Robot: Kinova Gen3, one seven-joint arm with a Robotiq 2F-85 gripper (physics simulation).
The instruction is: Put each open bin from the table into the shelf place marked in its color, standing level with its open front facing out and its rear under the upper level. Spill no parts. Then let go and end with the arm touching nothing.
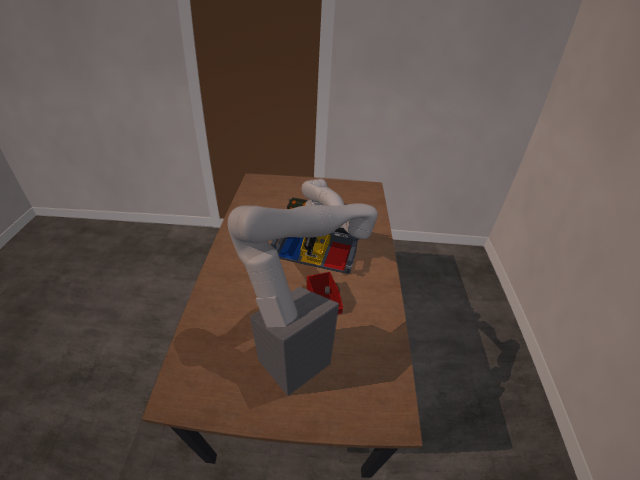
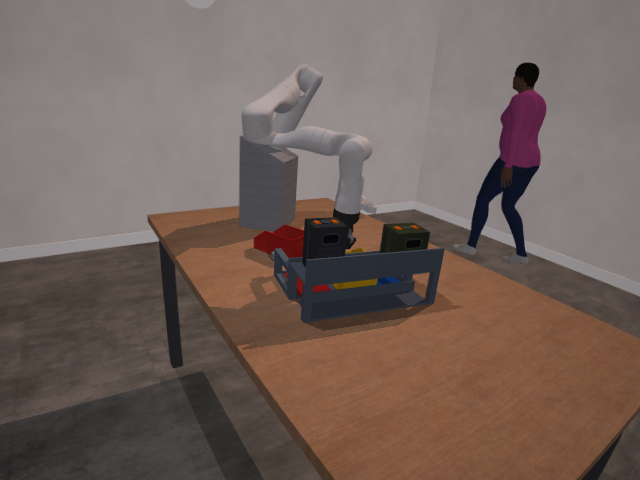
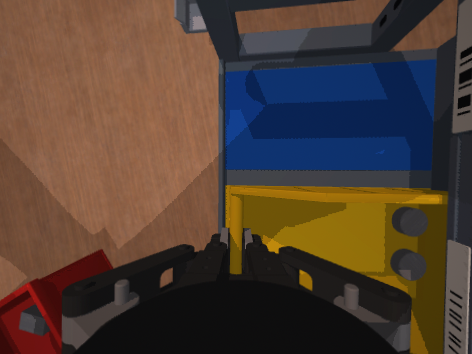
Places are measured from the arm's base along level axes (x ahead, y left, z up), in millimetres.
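Where they show: gripper, fingertip midpoint: (image 1: pixel 309 254) (image 3: pixel 235 239); arm's base, link origin: (image 1: pixel 282 317).
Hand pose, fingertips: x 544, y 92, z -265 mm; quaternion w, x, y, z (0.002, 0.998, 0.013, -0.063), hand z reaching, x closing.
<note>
Each offset is from my fingertips to the top centre of the thing. "spot": to the spot under its first point. Level surfaces: height alone.
The shelf (image 1: pixel 325 267) (image 2: pixel 372 264) (image 3: pixel 220 25) stands on the table with blue {43 mm down} (image 1: pixel 290 248) (image 2: pixel 388 281) (image 3: pixel 325 120) and red {spot: 43 mm down, 82 mm ahead, 114 mm right} (image 1: pixel 337 255) (image 2: pixel 314 287) places. My gripper (image 3: pixel 235 239) is shut on the upright front edge of the yellow bin {spot: 25 mm down, 71 mm ahead, 15 mm left} (image 3: pixel 320 220), which is over the yellow place, beside the blue one. Its rear is at the upper level's edge; whether it goes under or rests on the shelf is unclear. Two round grey parts {spot: 28 mm down, 143 mm ahead, 19 mm left} (image 3: pixel 410 221) {spot: 27 mm down, 143 mm ahead, 17 mm right} (image 3: pixel 408 264) are inside. The open red bin {spot: 32 mm down, 127 mm back, 88 mm right} (image 1: pixel 319 283) (image 2: pixel 289 237) (image 3: pixel 75 275) stands on the table, holding a grey part (image 1: pixel 327 289) (image 3: pixel 34 321).
A black case {174 mm up, 173 mm ahead, 119 mm right} (image 2: pixel 323 246) and a dark green case {149 mm up, 168 mm ahead, 112 mm left} (image 2: pixel 405 240) stand on the shelf's upper level, behind the bin places. The grey robot pedestal (image 1: pixel 310 351) (image 2: pixel 266 191) stands close to the red bin. A person (image 2: pixel 522 129) is beyond the table.
</note>
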